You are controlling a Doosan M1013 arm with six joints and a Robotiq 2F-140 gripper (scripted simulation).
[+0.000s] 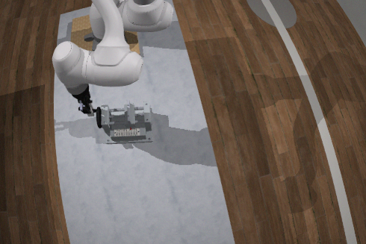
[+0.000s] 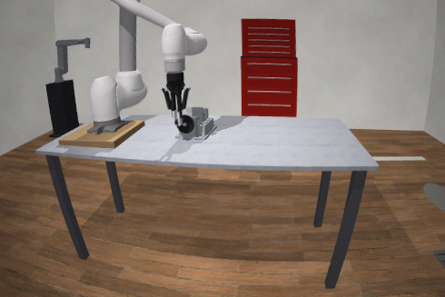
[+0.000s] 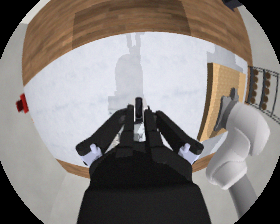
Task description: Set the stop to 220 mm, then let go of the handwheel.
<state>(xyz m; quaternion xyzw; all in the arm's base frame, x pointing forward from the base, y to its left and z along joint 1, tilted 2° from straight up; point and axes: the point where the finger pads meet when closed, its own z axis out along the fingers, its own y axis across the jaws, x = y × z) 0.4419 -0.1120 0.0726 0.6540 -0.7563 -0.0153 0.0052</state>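
Now: the black handwheel 20 mm to the left of my hand, 20 mm below it and 10 mm ahead of it. Also, from my hand: grey stop fixture 160 mm to the left, 60 mm ahead, 20 mm below.
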